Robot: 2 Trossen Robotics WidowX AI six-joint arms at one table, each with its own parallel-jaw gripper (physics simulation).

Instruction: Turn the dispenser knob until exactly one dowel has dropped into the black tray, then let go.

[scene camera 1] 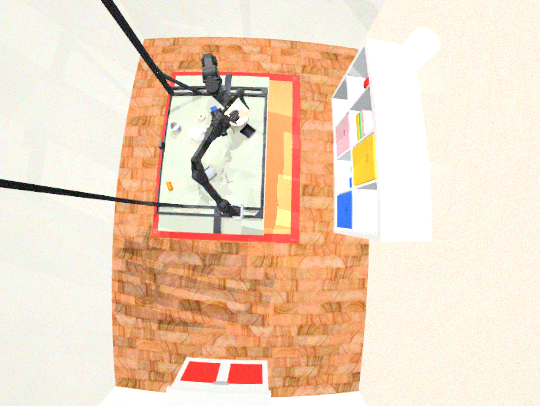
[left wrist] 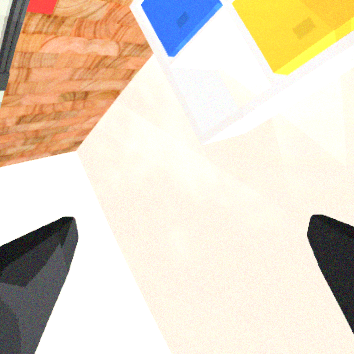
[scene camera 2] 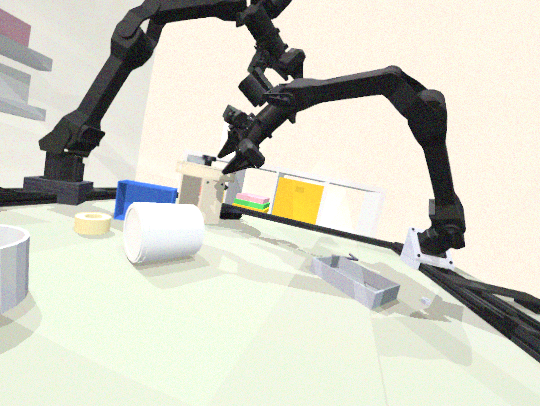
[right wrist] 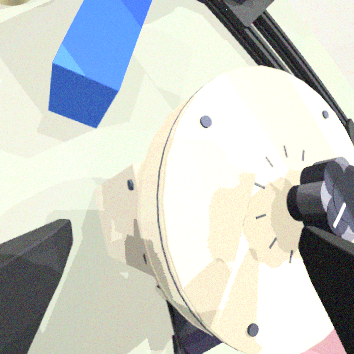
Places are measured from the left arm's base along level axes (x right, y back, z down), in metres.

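Pixels of known places: left gripper, fingertip midpoint: (scene camera 1: 243,116) (left wrist: 193,226); right gripper, fingertip midpoint: (scene camera 1: 228,121) (scene camera 2: 220,165) (right wrist: 188,234); left arm's base at its link origin: (scene camera 2: 62,179); right arm's base at its link origin: (scene camera 1: 237,211) (scene camera 2: 430,245).
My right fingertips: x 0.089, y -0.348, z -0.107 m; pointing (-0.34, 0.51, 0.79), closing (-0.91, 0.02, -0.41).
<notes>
Ahead of a thing's pixels: the offset from my right fingertips to its middle. "spot": to the spot under its first point.
The dispenser {dx -0.073, dy +0.019, dz +0.023 m} (scene camera 1: 242,121) (scene camera 2: 212,200) (right wrist: 200,165) is a cream housing with a round top plate. Its dark ribbed knob {spot: dx -0.056, dy +0.019, dz -0.020 m} (right wrist: 325,195) has a white line and stands inside a ring of tick marks, at the right edge of the right wrist view. The black tray {dx -0.100, dy -0.066, dz +0.141 m} (scene camera 1: 248,131) (scene camera 2: 231,211) (right wrist: 195,336) sits beside the dispenser's foot; its inside is too small or hidden to show any dowel. My right gripper (scene camera 2: 223,164) (right wrist: 188,234) is open above the plate, one fingertip overlapping the knob's lower edge in view. My left gripper (left wrist: 193,226) is open and empty, raised high above the dispenser.
A blue bin {dx +0.030, dy +0.149, dz +0.113 m} (scene camera 2: 145,197) (right wrist: 100,55), a tape roll {dx +0.124, dy +0.221, dz +0.141 m} (scene camera 2: 92,223) and a white cylinder {dx +0.208, dy +0.108, dz +0.119 m} (scene camera 2: 165,232) lie near the dispenser. A grey tray {dx +0.315, dy -0.184, dz +0.141 m} (scene camera 2: 375,299) and an orange piece {dx +0.573, dy -0.085, dz +0.138 m} (scene camera 1: 169,186) lie farther off. The two arms cross close above the dispenser.
</notes>
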